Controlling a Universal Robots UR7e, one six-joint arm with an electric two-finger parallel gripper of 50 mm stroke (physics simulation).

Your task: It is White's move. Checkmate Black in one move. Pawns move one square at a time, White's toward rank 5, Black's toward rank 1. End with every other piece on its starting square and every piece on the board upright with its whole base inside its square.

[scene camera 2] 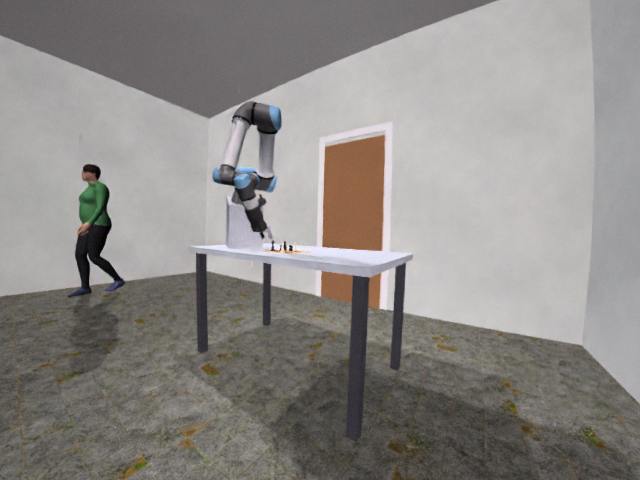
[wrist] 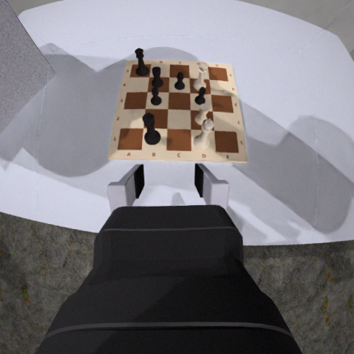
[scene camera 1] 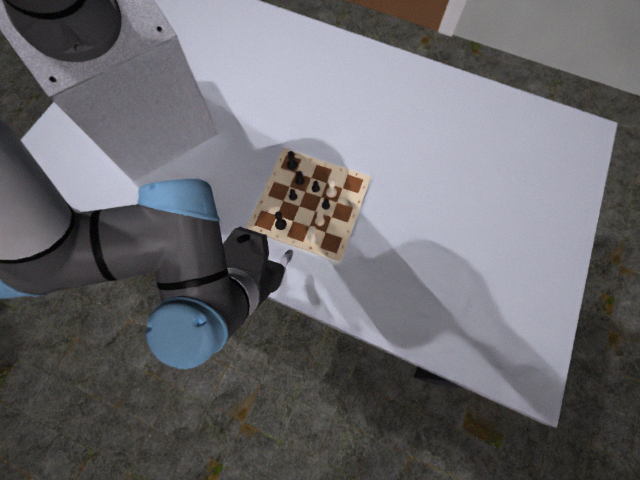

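Pixels of known places: gripper, fingertip midpoint: [scene camera 2: 267, 238] [scene camera 1: 275, 250]; arm's base, link origin: [scene camera 1: 68, 13].
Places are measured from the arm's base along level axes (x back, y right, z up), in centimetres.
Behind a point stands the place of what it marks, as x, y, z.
Observation:
The chessboard [scene camera 1: 334, 256] @(-51.0, 13.7, -31.0) [wrist: 114, 154] bears upright pieces. In the wrist view, White has a tall piece [scene camera 1: 331, 189] @(-45.3, 0.1, -28.6) [wrist: 201, 77] on D4, a pawn [scene camera 1: 320, 220] @(-45.5, 7.5, -29.5) [wrist: 202, 114] on D2 and a tall piece [wrist: 205, 134] on D1. Black has tall pieces on A5 [wrist: 142, 65] and B1 [scene camera 1: 280, 221] @(-37.9, 11.3, -28.0) [wrist: 151, 130], a medium piece [wrist: 157, 77] on B4, and pawns on C4 [wrist: 180, 81], B3 [wrist: 156, 96] and D3 [wrist: 201, 96]. Exact types of the taller pieces are hard to tell. My gripper [scene camera 1: 288, 254] @(-40.4, 18.8, -23.4) [scene camera 2: 266, 235] @(-40.4, 18.8, -23.4) [wrist: 169, 173] is open, empty and tilted, above the table off the rank 1 edge.
The white table [scene camera 1: 465, 155] @(-72.0, -21.2, -31.6) [scene camera 2: 320, 258] @(-73.1, 18.5, -31.6) bears the board near its long front edge, just beyond the gripper. The grey arm pedestal [scene camera 1: 134, 113] @(-6.9, 5.2, -14.5) [scene camera 2: 244, 227] @(-7.3, 4.6, -17.8) stands beyond the A side. A person [scene camera 2: 94, 206] is on the floor away from the table.

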